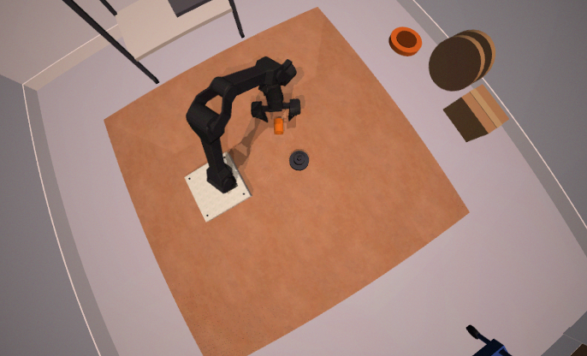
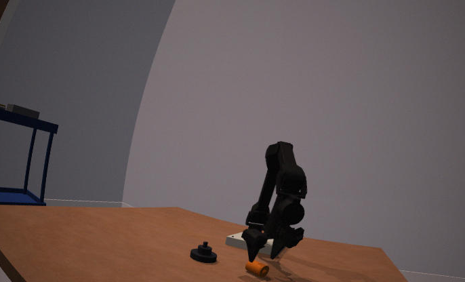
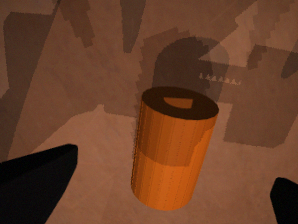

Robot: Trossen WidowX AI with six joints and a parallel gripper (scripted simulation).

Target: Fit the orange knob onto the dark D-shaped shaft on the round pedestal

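Now: gripper tip 30 mm above the orange knob, 10 mm to the left of it and 10 mm past it. From my gripper tip the other things lie so: dark round pedestal (190 mm to the right, 20 mm below).
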